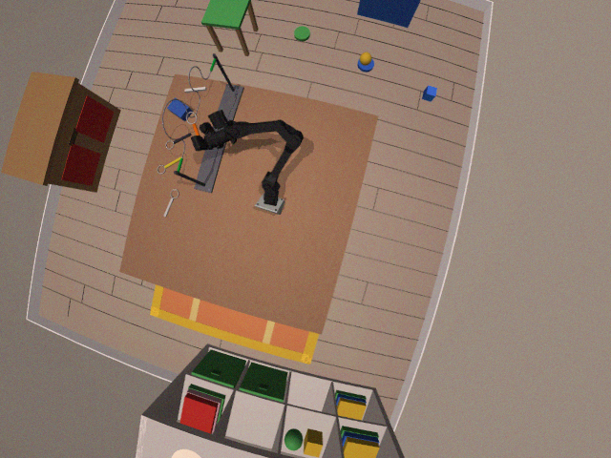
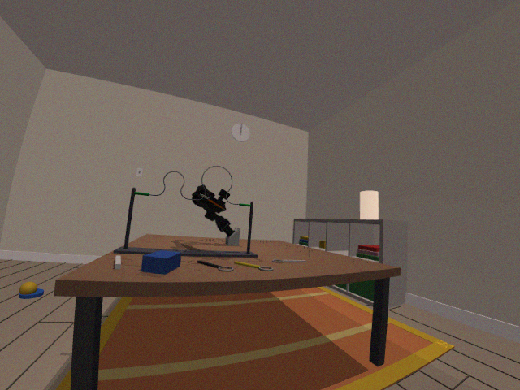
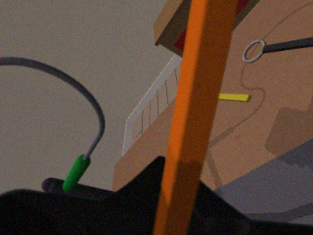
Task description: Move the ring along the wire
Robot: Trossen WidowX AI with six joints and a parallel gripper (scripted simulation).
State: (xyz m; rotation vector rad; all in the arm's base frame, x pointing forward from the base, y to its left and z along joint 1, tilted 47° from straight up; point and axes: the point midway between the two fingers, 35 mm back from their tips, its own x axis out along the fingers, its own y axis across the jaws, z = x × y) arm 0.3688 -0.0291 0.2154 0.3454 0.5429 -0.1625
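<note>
My gripper tip is now 9 cm to the left of the ring with orange handle and 4 cm below it. Also, from my gripper tip: black-handled ring: 29 cm ahead, 23 cm below, 9 cm to the right; yellow-handled ring: 30 cm ahead, 23 cm below, 7 cm to the left; white-handled ring: 26 cm to the left, 23 cm below, 22 cm ahead.
</note>
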